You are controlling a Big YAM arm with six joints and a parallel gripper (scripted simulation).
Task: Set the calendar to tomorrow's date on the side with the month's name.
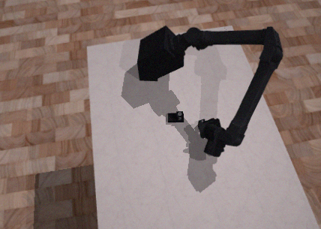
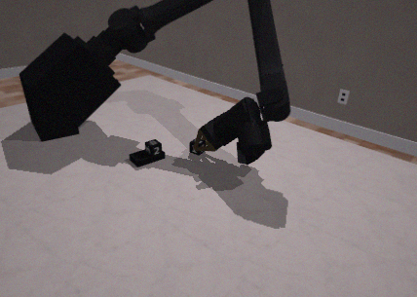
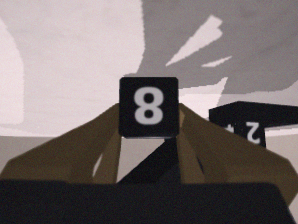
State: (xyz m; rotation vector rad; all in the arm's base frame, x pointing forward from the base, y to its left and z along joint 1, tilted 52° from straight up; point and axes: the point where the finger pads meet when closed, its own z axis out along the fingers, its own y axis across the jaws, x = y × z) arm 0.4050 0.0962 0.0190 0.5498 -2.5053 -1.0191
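The black digit cube lies 10 mm below my hand and 10 mm behind it. Also, from my hand: black tray (120 mm to the right, 70 mm behind, 10 mm below).
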